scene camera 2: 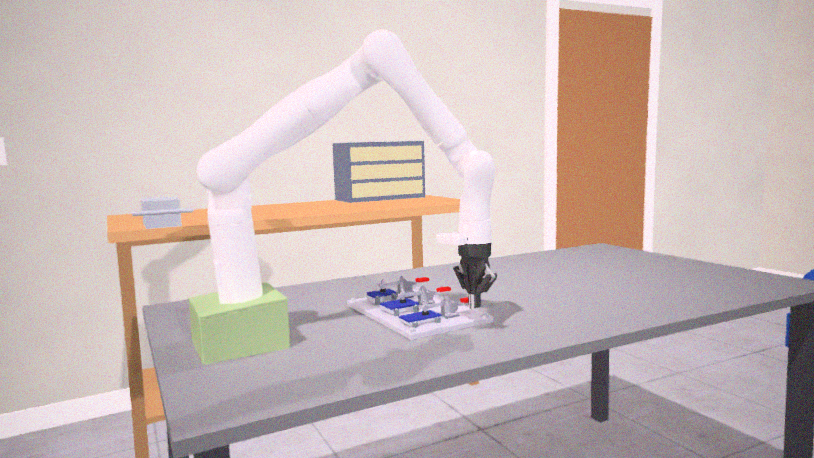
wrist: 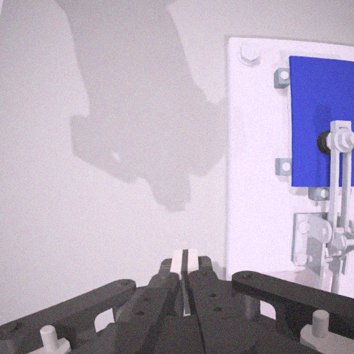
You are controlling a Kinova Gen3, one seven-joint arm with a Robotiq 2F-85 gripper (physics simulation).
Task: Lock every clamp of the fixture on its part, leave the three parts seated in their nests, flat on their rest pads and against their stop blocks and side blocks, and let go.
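Seen in the pictures: gripper, fingertip midpoint: (scene camera 2: 474, 309); arm's base, link origin: (scene camera 2: 241, 296).
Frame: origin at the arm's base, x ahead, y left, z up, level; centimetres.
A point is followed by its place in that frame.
The white fixture plate (scene camera 2: 410, 333) {x 35.3, y -13.0, z -9.3 cm} (wrist: 257, 150) bears three blue parts in a row: a far part (scene camera 2: 373, 295) {x 34.1, y 13.6, z -6.8 cm}, a middle part (scene camera 2: 392, 305) {x 36.2, y 3.4, z -7.2 cm} and a near part (scene camera 2: 410, 317) {x 37.6, y -6.5, z -7.7 cm} (wrist: 310, 110). Each has a grey clamp with its arm over it. The near clamp (scene camera 2: 449, 306) {x 48.1, y -5.3, z -6.5 cm} (wrist: 341, 190) has its black tip over the near part. Red handles (scene camera 2: 421, 279) {x 49.2, y 17.5, z -4.8 cm} (scene camera 2: 443, 289) {x 51.5, y 6.7, z -5.4 cm} (scene camera 2: 464, 299) {x 52.7, y -4.0, z -5.6 cm} stick out from the clamps; the near one is partly hidden behind my fingers in the scene view. My gripper (scene camera 2: 475, 305) {x 51.0, y -13.5, z -5.4 cm} (wrist: 186, 264) is shut and empty, low beside the near handle. Whether the clamps are locked is too small to tell.
The green base block (scene camera 2: 241, 327) {x -0.7, y -9.0, z -4.3 cm} of the arm stands at the left on the grey table (scene camera 2: 626, 290) {x 107.1, y 3.5, z -10.8 cm}. Behind the table are a wooden bench (scene camera 2: 296, 213) with a drawer unit (scene camera 2: 387, 170) and a grey object (scene camera 2: 161, 219). Small stop blocks (wrist: 283, 166) sit beside the near part.
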